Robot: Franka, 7 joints.
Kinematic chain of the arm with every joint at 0, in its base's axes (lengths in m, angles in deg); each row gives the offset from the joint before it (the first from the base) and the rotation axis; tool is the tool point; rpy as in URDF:
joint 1: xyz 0 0 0.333 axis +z
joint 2: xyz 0 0 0 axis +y
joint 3: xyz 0 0 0.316 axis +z
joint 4: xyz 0.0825 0 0 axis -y
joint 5: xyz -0.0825 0 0.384 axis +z
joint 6: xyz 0 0 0 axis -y
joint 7: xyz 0.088 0 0 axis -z
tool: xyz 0 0 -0.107 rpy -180 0 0
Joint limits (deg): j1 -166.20..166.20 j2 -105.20..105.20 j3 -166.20..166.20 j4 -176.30..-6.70 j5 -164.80..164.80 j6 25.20..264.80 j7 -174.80..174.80
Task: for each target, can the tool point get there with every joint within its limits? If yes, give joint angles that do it. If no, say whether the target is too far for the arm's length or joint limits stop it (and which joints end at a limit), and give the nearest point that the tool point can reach.
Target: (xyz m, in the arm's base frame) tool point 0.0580 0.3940 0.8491
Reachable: yes | joints 31.89 -35.68 37.24 -111.59 -132.28 99.95 -107.08
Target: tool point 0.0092 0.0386 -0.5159
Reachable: no: joint limits stop it (at a limit: joint 2) | nearest point 0.0245 0.1027 -0.3302 | short by 0.197 m
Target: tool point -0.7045 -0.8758 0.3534
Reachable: no: too far | nearest point -0.5376 -0.6684 0.3486 | short by 0.266 m
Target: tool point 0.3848 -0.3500 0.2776
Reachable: yes | joints -43.37 27.07 -7.15 -103.53 31.77 65.52 -115.07
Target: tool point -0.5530 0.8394 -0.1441
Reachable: no: too far | nearest point -0.4264 0.6472 -0.0349 | short by 0.255 m
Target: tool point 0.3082 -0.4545 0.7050
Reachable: yes | joints 5.22 13.81 -82.98 -98.25 127.80 55.27 -22.66
